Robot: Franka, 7 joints.
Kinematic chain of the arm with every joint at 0, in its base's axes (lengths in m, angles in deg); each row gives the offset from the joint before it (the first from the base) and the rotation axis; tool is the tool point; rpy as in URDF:
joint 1: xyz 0 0 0.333 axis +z
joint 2: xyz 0 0 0 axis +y
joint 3: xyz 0 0 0.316 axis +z
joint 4: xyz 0.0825 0 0 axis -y
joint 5: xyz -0.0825 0 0.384 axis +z
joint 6: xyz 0 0 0 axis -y
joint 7: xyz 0.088 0 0 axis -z
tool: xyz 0 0 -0.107 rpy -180 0 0
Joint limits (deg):
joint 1: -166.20..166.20
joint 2: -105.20..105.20
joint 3: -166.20..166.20
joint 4: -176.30..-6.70
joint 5: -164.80..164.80
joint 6: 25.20..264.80
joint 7: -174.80..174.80
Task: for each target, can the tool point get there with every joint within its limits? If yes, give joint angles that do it. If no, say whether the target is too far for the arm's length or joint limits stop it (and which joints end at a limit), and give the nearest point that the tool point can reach.
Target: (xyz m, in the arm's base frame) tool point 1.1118 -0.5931 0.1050
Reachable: no: too far | nearest point 0.7448 -0.3973 0.1803 | short by 0.423 m
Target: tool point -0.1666 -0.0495 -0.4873
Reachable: no: joint limits stop it (at a limit: joint 2) | nearest point -0.1879 -0.0558 -0.3536 | short by 0.136 m
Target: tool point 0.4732 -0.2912 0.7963
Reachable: yes | joints -118.73 32.89 115.72 -88.97 95.82 155.41 12.34
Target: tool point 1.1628 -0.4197 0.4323
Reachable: no: too far | nearest point 0.8043 -0.2903 0.4017 | short by 0.382 m
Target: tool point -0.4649 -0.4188 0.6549
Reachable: yes | joints -13.39 -65.72 -61.10 -85.70 78.53 202.62 70.76
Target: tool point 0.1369 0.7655 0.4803
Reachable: yes | joints 61.39 74.97 57.23 -20.72 -127.32 197.31 -138.89
